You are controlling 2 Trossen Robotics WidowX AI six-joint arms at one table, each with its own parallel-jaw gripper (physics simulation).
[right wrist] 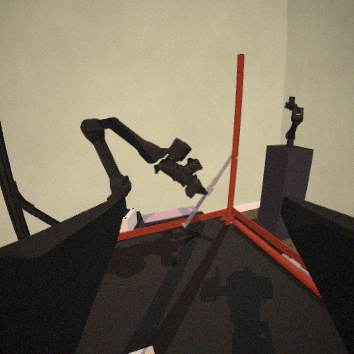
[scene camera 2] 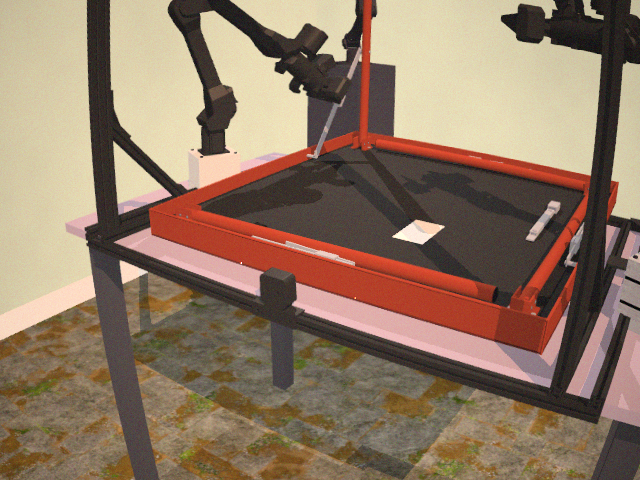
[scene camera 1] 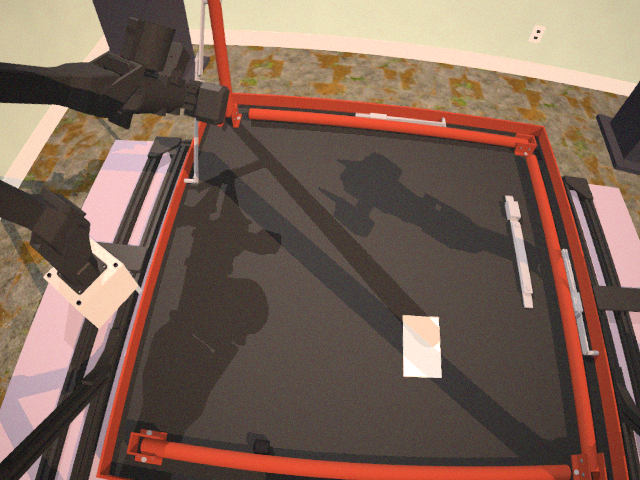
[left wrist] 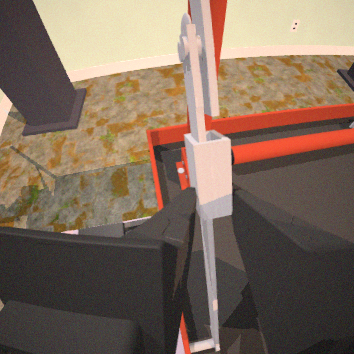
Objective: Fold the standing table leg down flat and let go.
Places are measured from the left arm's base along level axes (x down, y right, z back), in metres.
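Where they show: left gripper, fingertip midpoint: [right wrist: 206, 192] [scene camera 2: 337, 102] [scene camera 1: 198, 96] [left wrist: 212, 196]; right gripper, fingertip midpoint: [right wrist: 202, 205] [scene camera 2: 515, 20]; left arm's base, link origin: [scene camera 2: 213, 151] [scene camera 1: 82, 270].
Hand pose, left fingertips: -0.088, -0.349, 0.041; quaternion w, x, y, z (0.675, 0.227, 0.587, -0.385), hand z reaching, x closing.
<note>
Each offset is from my left fingertips to the top centre of the thing, as dx, dy, dz. "*": to the spot under its first point.
The standing red table leg [scene camera 1: 219, 51] [scene camera 2: 365, 77] [left wrist: 219, 25] [right wrist: 237, 135] rises upright from the far corner of the upturned table. Its thin grey brace @(* +0.088, +0.058, -0.029) [scene camera 1: 196, 155] [scene camera 2: 326, 126] [right wrist: 196, 210] slants from the leg down to the frame's rim. A pale sleeve @(* -0.018, -0.002, +0.003) [left wrist: 212, 172] sits on the brace at a joint. My left gripper [scene camera 2: 345, 91] [left wrist: 212, 196] is shut on the sleeve at its lower end; in scene camera 1 its fingertips are hidden. My right gripper [scene camera 2: 507, 20] [right wrist: 202, 205] is open and empty, raised well above the table, away from the leg.
Three other red legs @(* +0.111, -0.245, -0.265) [scene camera 1: 382, 124] @(* +0.121, -0.092, -0.720) [scene camera 1: 563, 289] @(* +0.132, +0.330, -0.552) [scene camera 1: 361, 465] lie flat inside the red frame [scene camera 1: 129, 341] [scene camera 2: 361, 297]. A white card @(* +0.151, +0.139, -0.551) [scene camera 1: 421, 356] [scene camera 2: 417, 231] and a loose pale bar @(+0.126, -0.143, -0.621) [scene camera 1: 520, 253] [scene camera 2: 541, 223] lie on the dark underside. Black posts [scene camera 2: 103, 129] [scene camera 2: 594, 206] stand beside the table.
</note>
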